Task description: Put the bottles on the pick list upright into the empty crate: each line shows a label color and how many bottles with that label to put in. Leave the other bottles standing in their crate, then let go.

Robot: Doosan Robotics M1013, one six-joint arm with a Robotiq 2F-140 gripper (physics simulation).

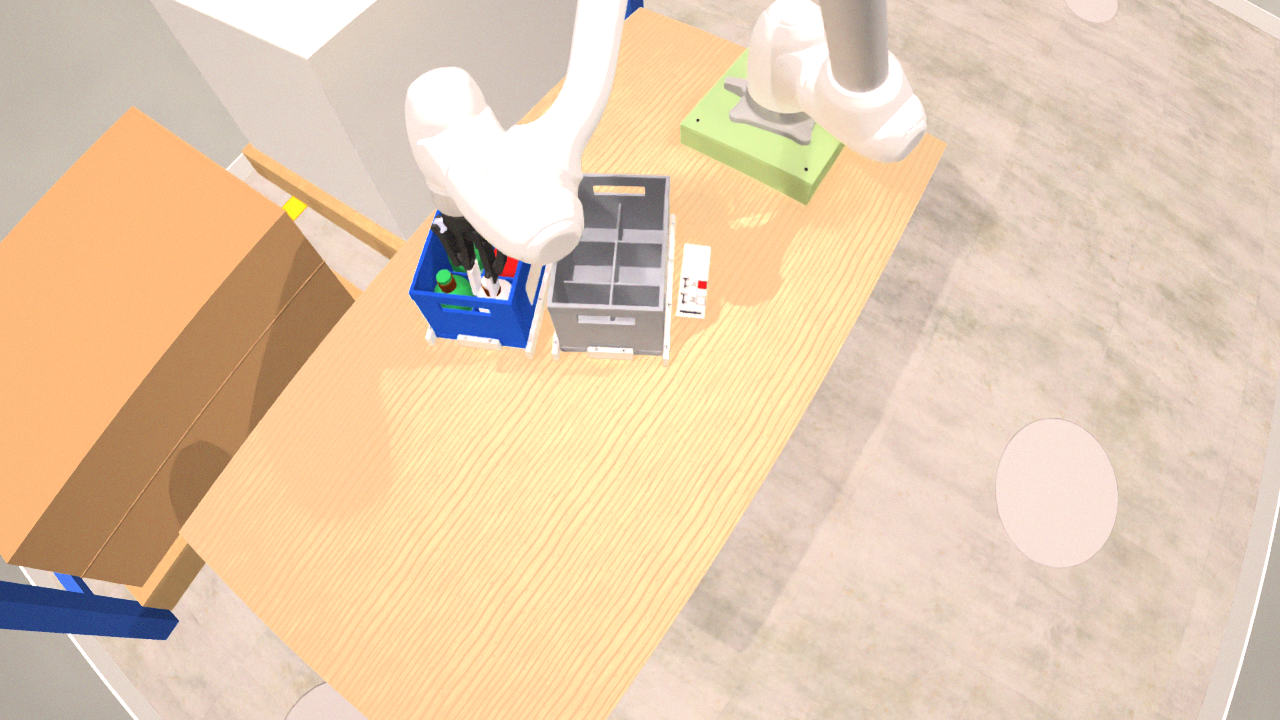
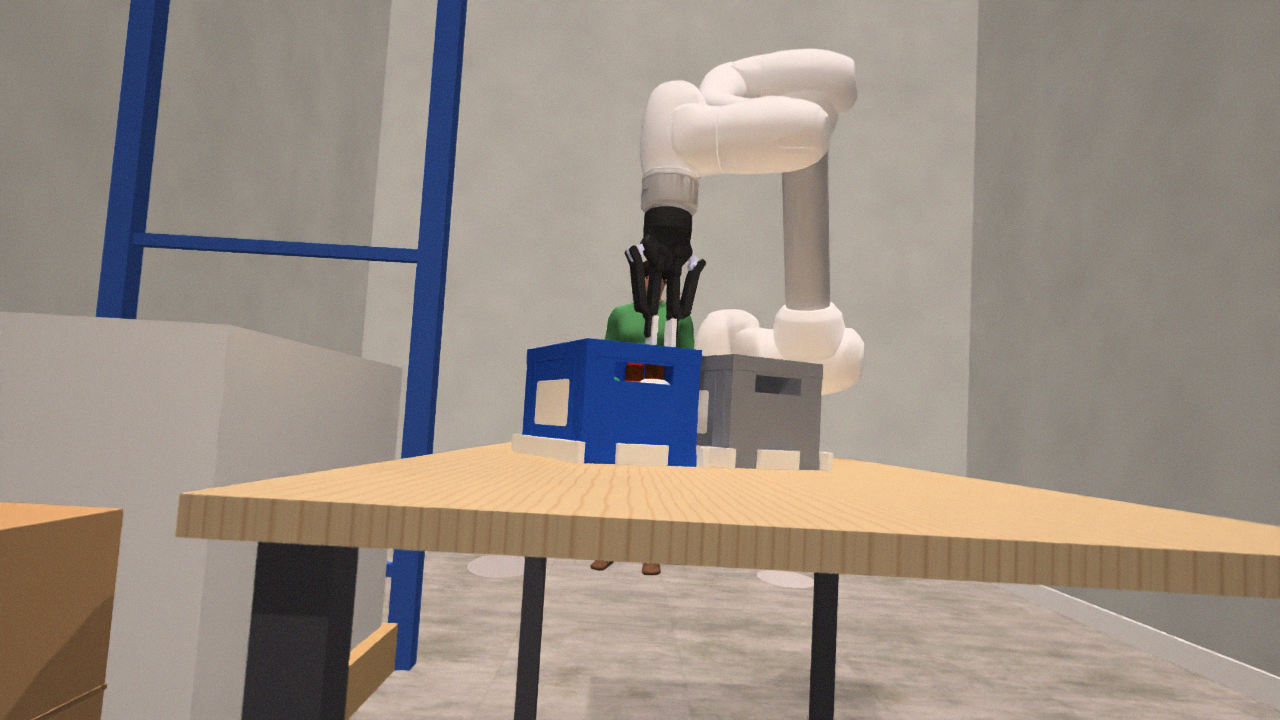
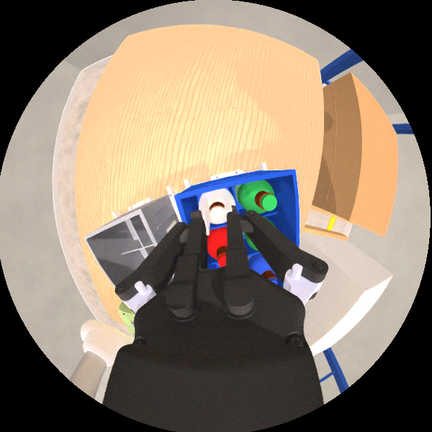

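Pixels of known places: gripper, fingertip midpoint: [image 1: 486, 290]; arm's base, link origin: [image 1: 780, 106].
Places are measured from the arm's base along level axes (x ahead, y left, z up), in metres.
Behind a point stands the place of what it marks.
The blue crate [image 1: 460, 325] {x 0.742, y -0.337, z -0.002 m} [image 2: 640, 420] {x 0.735, y -0.315, z -0.005 m} [image 3: 298, 205] holds a white bottle [image 1: 503, 288] {x 0.668, y -0.275, z 0.057 m} [image 3: 218, 195], a red bottle [image 1: 507, 265] {x 0.621, y -0.297, z 0.047 m} [image 3: 217, 241], a green bottle [image 1: 460, 288] {x 0.699, y -0.347, z 0.055 m} [image 3: 254, 194], a second green bottle [image 3: 254, 241] and a blue bottle [image 3: 259, 264], partly hidden by the fingers. My gripper [image 1: 482, 284] {x 0.694, y -0.285, z 0.087 m} [image 2: 662, 332] [image 3: 216, 204] points down into this crate, shut on the white bottle near its cap; the bottle is upright in its compartment. The grey crate [image 1: 608, 331] {x 0.651, y -0.082, z 0.022 m} [image 2: 760, 420] {x 0.664, y -0.114, z 0.007 m} shows empty compartments; the arm covers part. The pick list [image 1: 695, 259] {x 0.406, y -0.025, z -0.067 m} shows a red square; its text is too small to read.
The crates stand side by side in white corner brackets on the wooden table [image 1: 537, 447] {x 0.866, y -0.119, z -0.069 m} [image 2: 716, 501] {x 1.255, y -0.328, z -0.069 m} [image 3: 200, 100]. Divider walls and bottles surround the fingers. The green arm base [image 1: 742, 159] {x 0.162, y -0.026, z -0.025 m} is at the far end. A grey block [image 1: 268, 89] and an orange-brown box [image 1: 134, 268] stand beside the table.
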